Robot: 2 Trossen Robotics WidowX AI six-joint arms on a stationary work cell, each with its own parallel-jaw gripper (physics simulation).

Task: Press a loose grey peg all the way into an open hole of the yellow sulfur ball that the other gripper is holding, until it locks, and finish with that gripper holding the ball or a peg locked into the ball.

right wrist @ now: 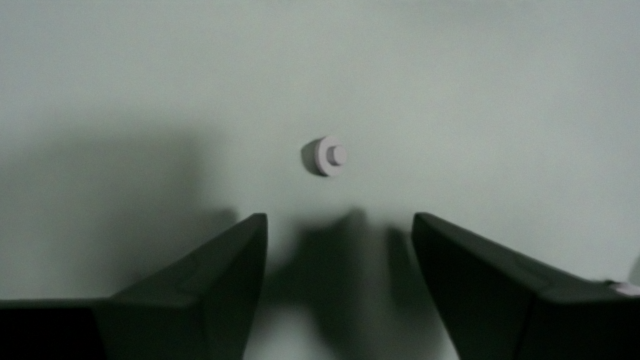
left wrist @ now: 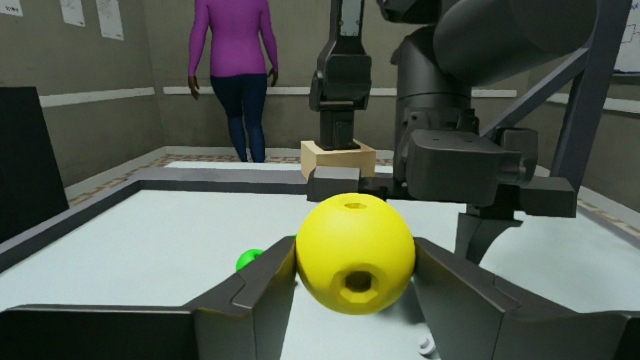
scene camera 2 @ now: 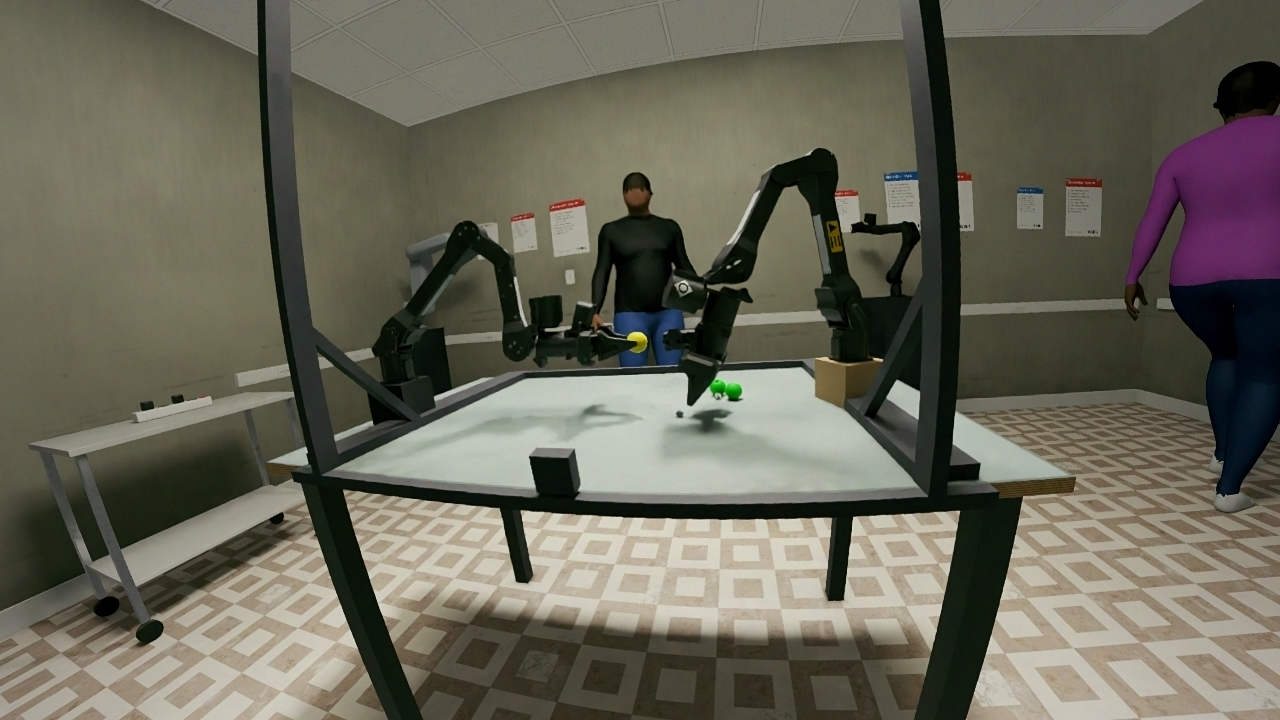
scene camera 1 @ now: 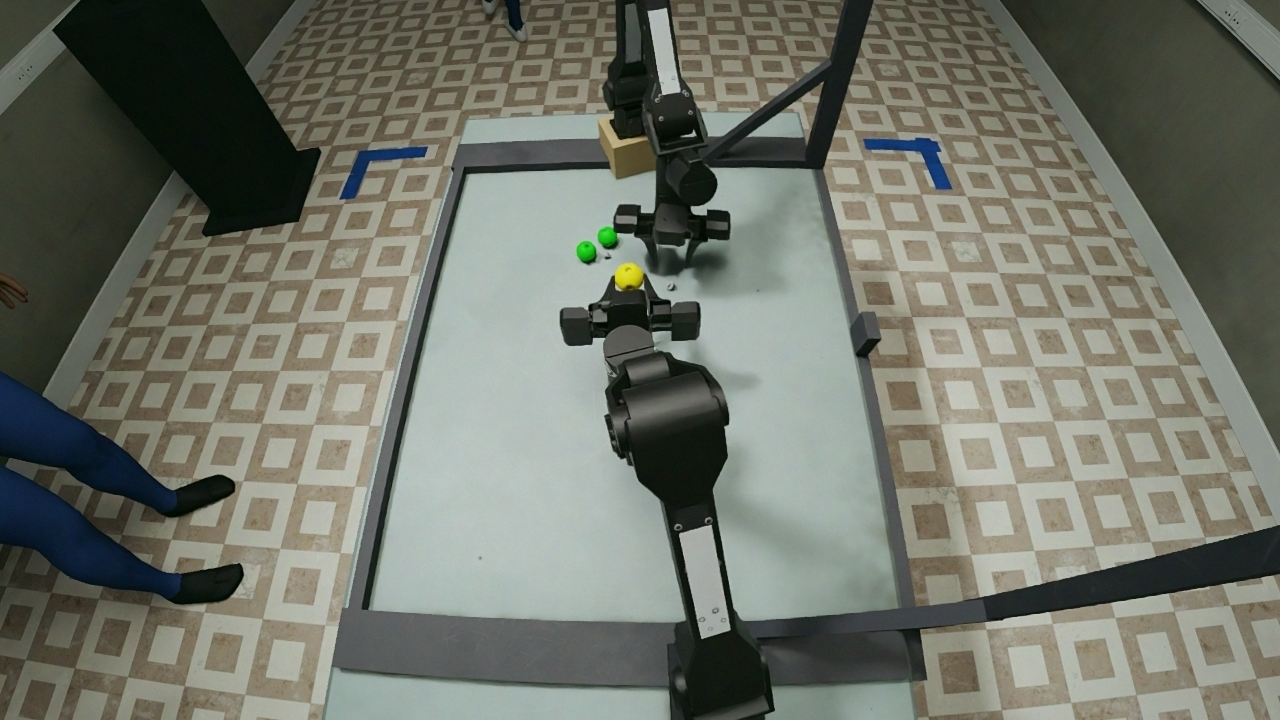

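Pixels of known places: left gripper, fingertip midpoint: (left wrist: pixel 353 248) (scene camera 2: pixel 638 342) (scene camera 1: pixel 629 276); right gripper, fingertip midpoint: (right wrist: pixel 340 225) (scene camera 2: pixel 692 402) (scene camera 1: pixel 670 266); left arm's base, link origin: (scene camera 2: pixel 398 380) (scene camera 1: pixel 716 688); right arm's base, link origin: (left wrist: pixel 336 145) (scene camera 2: pixel 850 359) (scene camera 1: pixel 629 126).
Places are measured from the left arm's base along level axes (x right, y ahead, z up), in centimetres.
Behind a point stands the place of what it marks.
The yellow sulfur ball (scene camera 1: pixel 629 276) {x -7.5, y 51.7, z 5.9 cm} (scene camera 2: pixel 637 341) {x -5.6, y 53.3, z 4.5 cm} (left wrist: pixel 355 250) {x -7.8, y 51.1, z 5.3 cm} is held above the table between the fingertips of my left gripper, which is shut on it. In the left wrist view one open hole faces the camera and another is on top. My right gripper (scene camera 1: pixel 671 259) {x -0.8, y 63.3, z -6.8 cm} (right wrist: pixel 340 225) {x -0.8, y 63.3, z -6.8 cm} is open and empty, pointing down low over the table beside the ball. A loose grey peg (scene camera 1: pixel 671 286) {x -0.8, y 60.3, z -8.5 cm} (scene camera 2: pixel 679 414) {x -0.4, y 60.9, z -8.9 cm} (left wrist: pixel 426 345) {x -1.1, y 60.5, z -8.6 cm} (right wrist: pixel 330 156) {x -0.9, y 60.9, z -8.3 cm} stands on the table a little ahead of the right fingertips. A second grey peg (scene camera 1: pixel 606 256) {x -11.9, y 68.0, z -8.8 cm} lies by the green balls.
Two green balls (scene camera 1: pixel 586 251) {x -15.2, y 67.4, z -6.4 cm} (scene camera 1: pixel 607 237) {x -11.5, y 70.5, z -6.5 cm} (scene camera 2: pixel 717 386) {x -13.7, y 68.5, z -7.1 cm} (scene camera 2: pixel 733 391) {x -9.8, y 71.6, z -7.4 cm} rest on the table beside the right gripper. A wooden block (scene camera 1: pixel 631 154) {x -6.5, y 89.5, z -4.0 cm} (scene camera 2: pixel 841 381) {x -1.5, y 91.2, z -4.5 cm} sits at the right arm's base. A dark frame (scene camera 1: pixel 626 649) {x -10.1, y 4.6, z -7.5 cm} edges the table.
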